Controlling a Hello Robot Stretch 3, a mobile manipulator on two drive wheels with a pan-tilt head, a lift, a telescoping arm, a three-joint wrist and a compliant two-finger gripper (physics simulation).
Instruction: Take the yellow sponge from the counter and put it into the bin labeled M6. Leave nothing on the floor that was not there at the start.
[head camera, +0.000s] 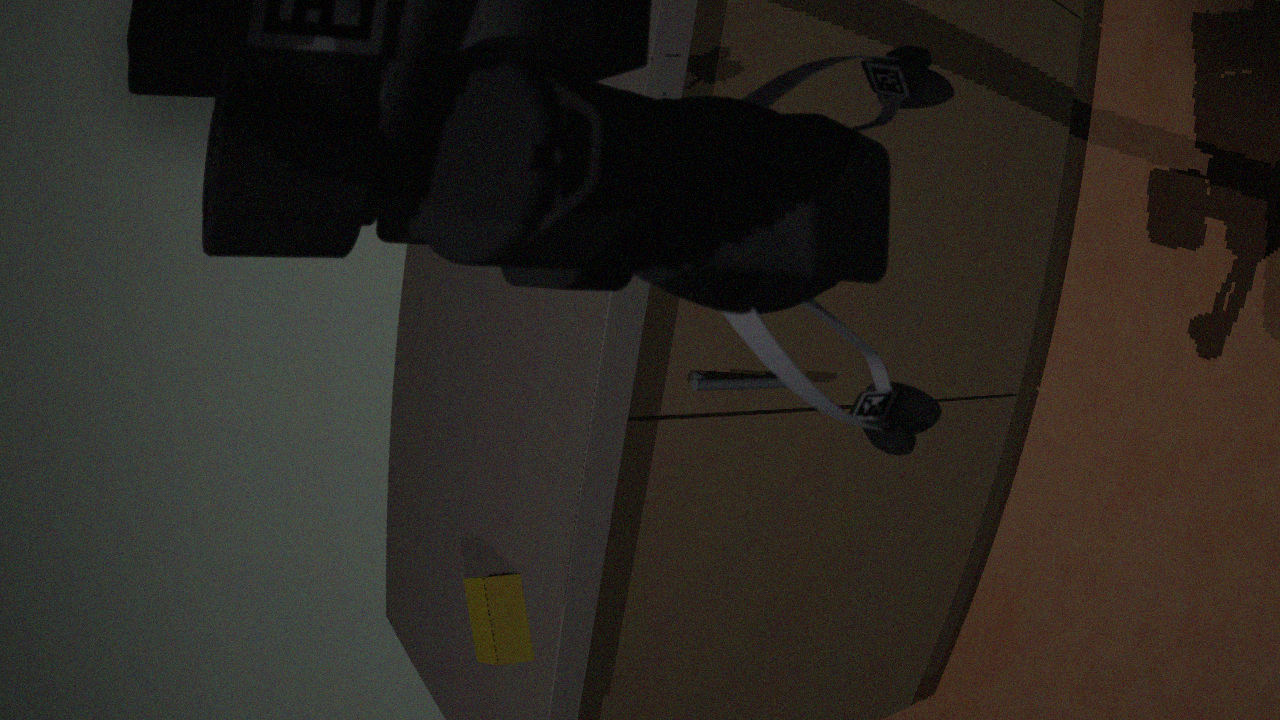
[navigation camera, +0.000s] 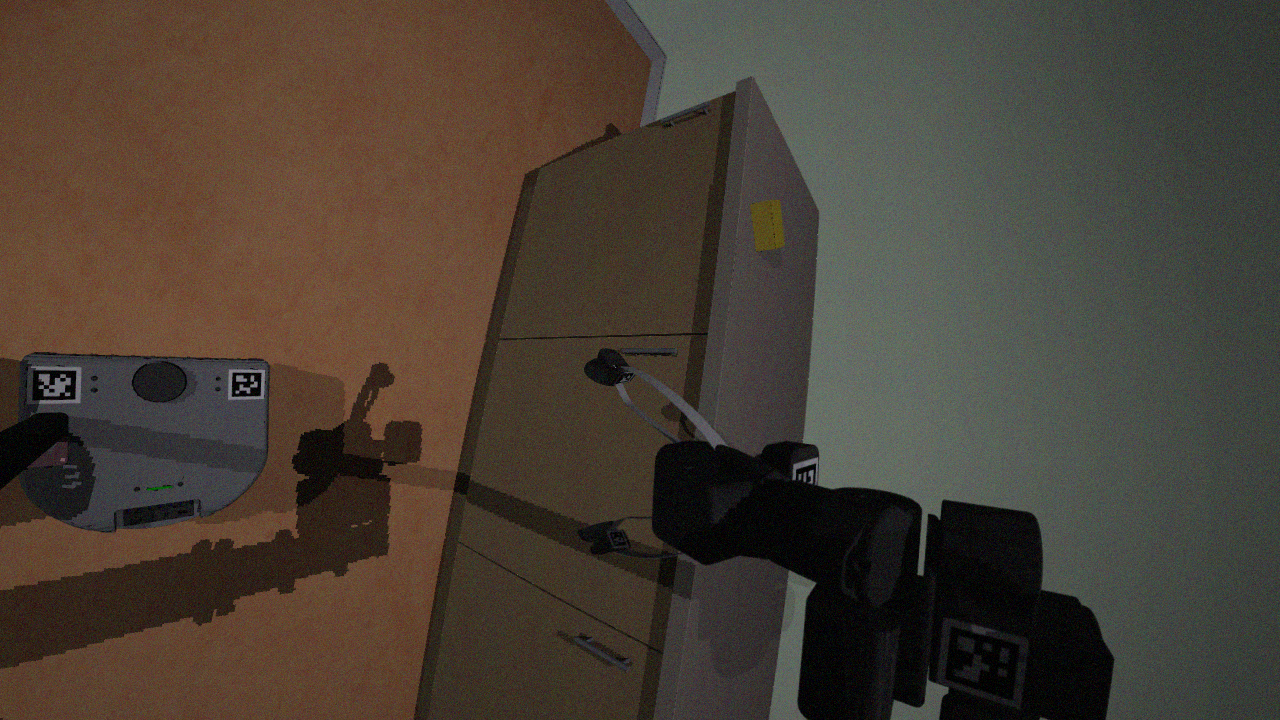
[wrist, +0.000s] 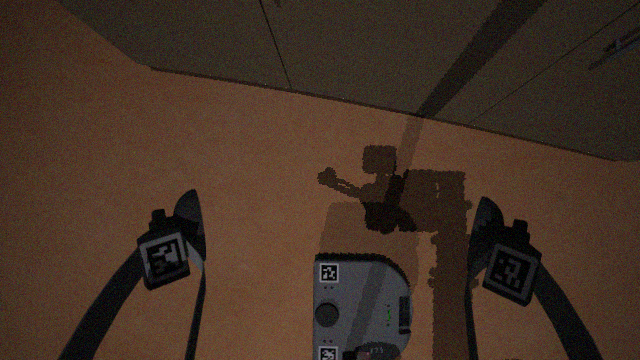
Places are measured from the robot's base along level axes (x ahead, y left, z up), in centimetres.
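Where they show: gripper, between the fingertips: (head camera: 924, 248) (navigation camera: 592, 448); robot's base, origin of its link: (navigation camera: 161, 379).
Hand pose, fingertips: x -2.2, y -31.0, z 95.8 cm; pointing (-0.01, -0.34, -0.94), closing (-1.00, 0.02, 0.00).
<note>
Each offset is from my fingertips to the centre of the thing. "*": to the spot under its first point. Level surfaces: height alone.
The yellow sponge @[dx +39.8, dy -55.0, dz -2.5 cm] (head camera: 499, 619) (navigation camera: 768, 225) lies on the counter @[dz -4.7 cm] (head camera: 501, 402) (navigation camera: 765, 331), towards one end of it. It does not show in the wrist view. My gripper (head camera: 905, 246) (navigation camera: 604, 451) (wrist: 335, 219) is open with its fingers wide apart and holds nothing. In the head and navigation views it appears over the cabinet front, off to the side of the counter top and well apart from the sponge. The arm and wrist hide part of the counter in the head view. The bin labeled M6 does not show in these views.
The cabinet front @[* dx +33.8, dy -46.0, dz -36.0 cm] (head camera: 787, 555) (navigation camera: 617, 241) (wrist: 210, 40) stands below the counter, with bar handles @[* dx +11.5, dy -38.3, dz -19.8 cm] (head camera: 738, 382) (navigation camera: 648, 352) sticking out. My base (navigation camera: 205, 402) (wrist: 345, 295) stands on the orange floor @[dz -95.7 cm] (head camera: 1163, 537) (navigation camera: 358, 179) (wrist: 260, 150). A pale wall (head camera: 223, 447) (navigation camera: 1029, 223) rises behind the counter. Robot shadows cross floor and cabinet.
</note>
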